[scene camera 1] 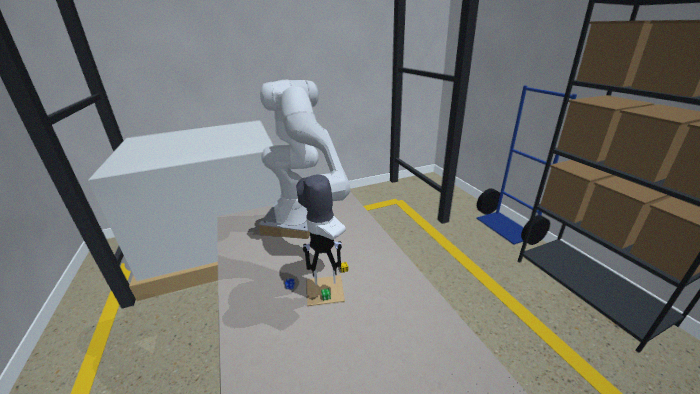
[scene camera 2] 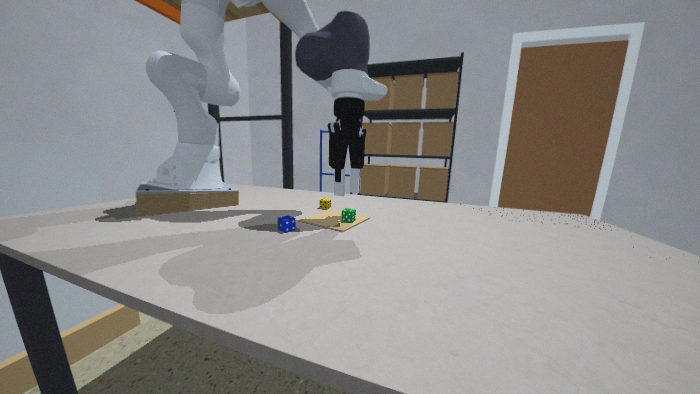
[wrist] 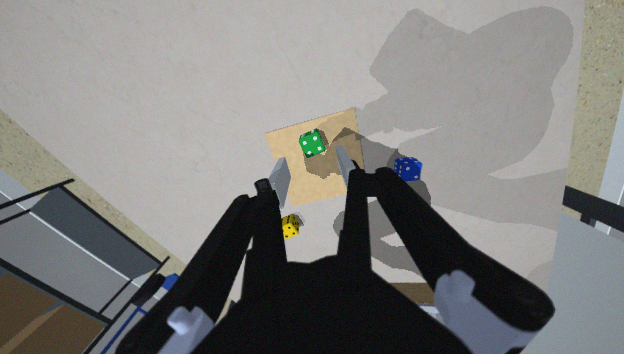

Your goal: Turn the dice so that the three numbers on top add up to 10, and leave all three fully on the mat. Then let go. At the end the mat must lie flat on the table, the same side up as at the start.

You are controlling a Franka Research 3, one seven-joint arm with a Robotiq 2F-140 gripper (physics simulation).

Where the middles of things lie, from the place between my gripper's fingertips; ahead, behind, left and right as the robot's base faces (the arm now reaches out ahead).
Now: hand 30 mm past the tan mat point(scene camera 1: 314, 296), 10 mm to the right of it and 70 mm above it.
